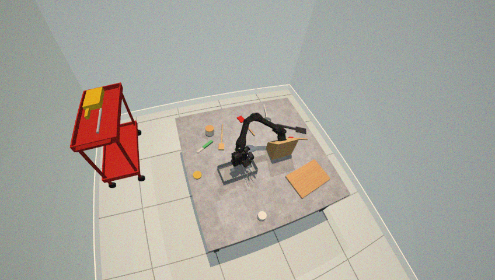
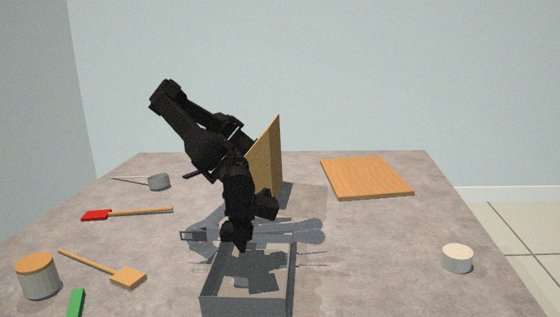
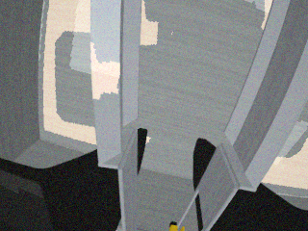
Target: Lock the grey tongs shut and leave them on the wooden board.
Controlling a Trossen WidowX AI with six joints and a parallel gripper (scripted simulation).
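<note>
Right now my gripper tip is 5 cm short of the grey roasting tin and 4 cm to the right of it. Also, from my gripper tip: yellow lock piece (1 cm ahead, 3 cm to the right, 4 cm above); then white cylinder (3 cm behind, 47 cm to the left, 1 cm below); then red spatula (16 cm behind, 45 cm to the right, 2 cm below).
</note>
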